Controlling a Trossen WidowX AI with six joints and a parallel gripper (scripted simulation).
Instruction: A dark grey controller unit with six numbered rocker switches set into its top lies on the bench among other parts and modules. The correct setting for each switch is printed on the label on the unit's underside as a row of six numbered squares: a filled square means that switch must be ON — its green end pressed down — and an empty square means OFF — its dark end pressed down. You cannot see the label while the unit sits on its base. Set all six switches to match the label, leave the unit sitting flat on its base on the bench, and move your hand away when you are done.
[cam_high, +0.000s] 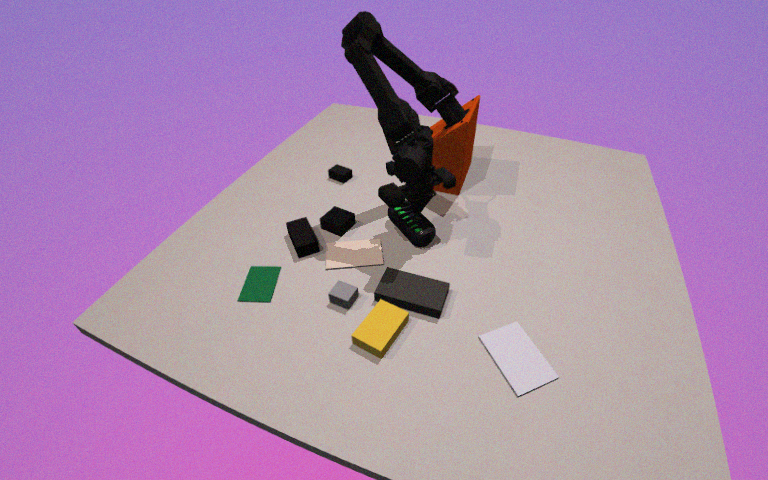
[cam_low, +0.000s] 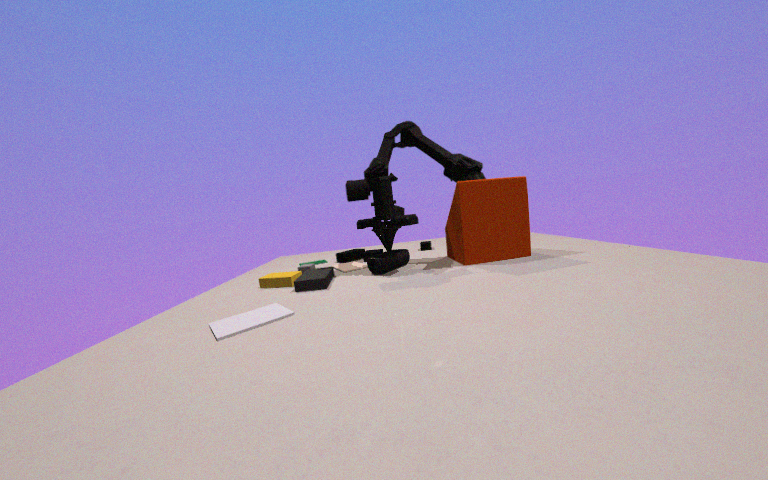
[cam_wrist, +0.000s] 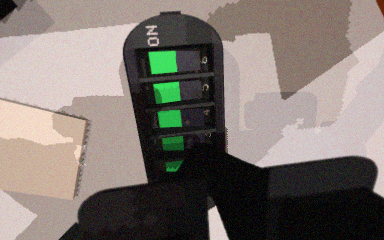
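The beige card lies 15 cm ahead of my gripper tip, 9 cm to the right of it and 5 cm below it. The rest, counted from my gripper tip: grey cube (28 cm ahead, 4 cm to the right, 4 cm below); yellow block (31 cm ahead, 8 cm to the left, 4 cm below); dark grey box (20 cm ahead, 9 cm to the left, 4 cm below).
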